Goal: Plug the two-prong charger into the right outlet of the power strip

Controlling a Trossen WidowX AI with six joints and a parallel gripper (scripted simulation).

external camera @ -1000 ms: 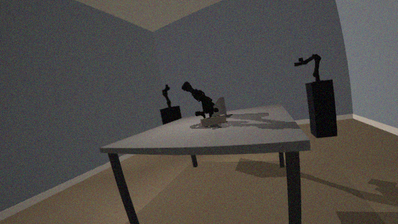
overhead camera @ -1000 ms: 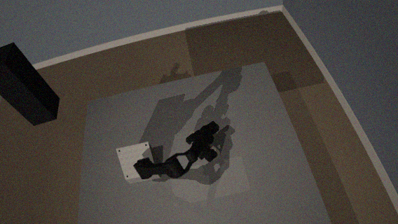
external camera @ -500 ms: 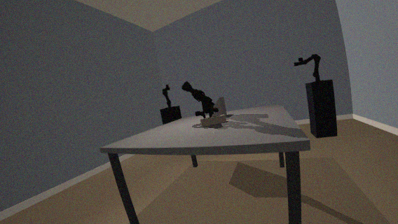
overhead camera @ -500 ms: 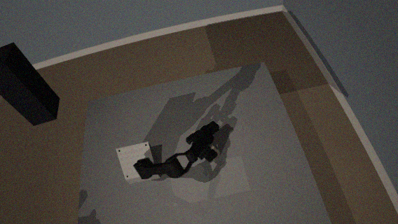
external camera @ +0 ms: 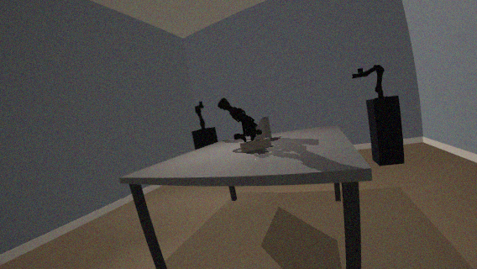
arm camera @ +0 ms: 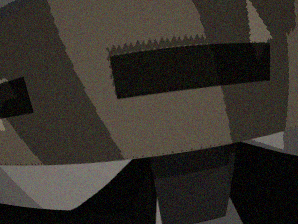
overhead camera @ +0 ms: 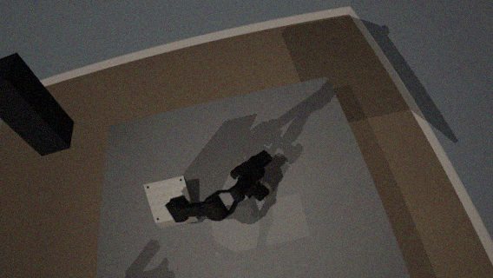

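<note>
My gripper tip is now 10 mm to the right of the two-prong charger, 10 mm below it and 10 mm short of it.
</note>
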